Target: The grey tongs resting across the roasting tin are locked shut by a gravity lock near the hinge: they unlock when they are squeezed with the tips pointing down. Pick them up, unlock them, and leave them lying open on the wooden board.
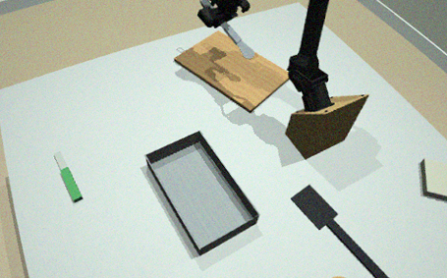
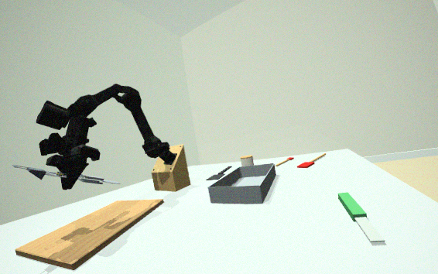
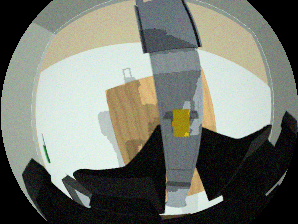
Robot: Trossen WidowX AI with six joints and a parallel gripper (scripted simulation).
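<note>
Right now the yellow lock piece is 1 cm to the right of my gripper tip and 4 cm above it. From my gripper tip the other things lie so: black spatula 3 cm behind, 73 cm to the left, 13 cm below; roasting tin 26 cm ahead, 50 cm to the left, 11 cm below; wooden board 3 cm behind, 8 cm to the left, 13 cm below.
</note>
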